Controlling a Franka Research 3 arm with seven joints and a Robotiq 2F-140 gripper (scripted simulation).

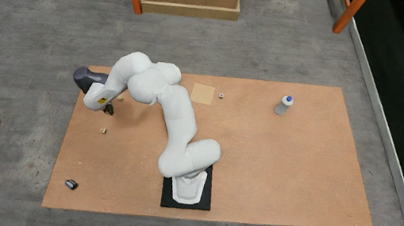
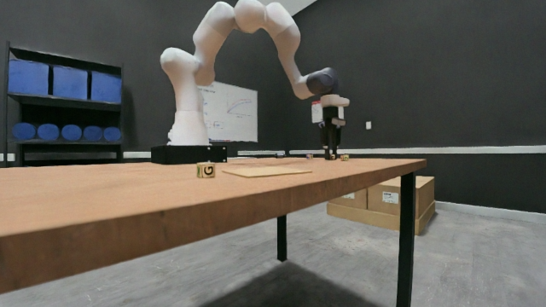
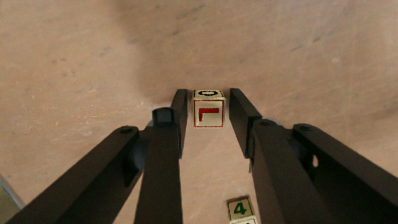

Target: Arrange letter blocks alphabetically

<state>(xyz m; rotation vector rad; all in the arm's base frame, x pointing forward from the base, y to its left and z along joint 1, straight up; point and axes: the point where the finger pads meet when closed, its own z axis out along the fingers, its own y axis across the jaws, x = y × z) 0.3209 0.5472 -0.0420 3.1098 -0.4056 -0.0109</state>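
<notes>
Right now the pale yellow mat is 560 mm to the right of my hand, 220 mm ahead of it and 30 mm below it. From my hand the other things lie so: block (100 mm ahead, 50 mm to the right, 20 mm below); then white bottle (1080 mm to the right, 160 mm ahead, 50 mm above); then black object (440 mm behind, 80 mm to the left, 20 mm below).
</notes>
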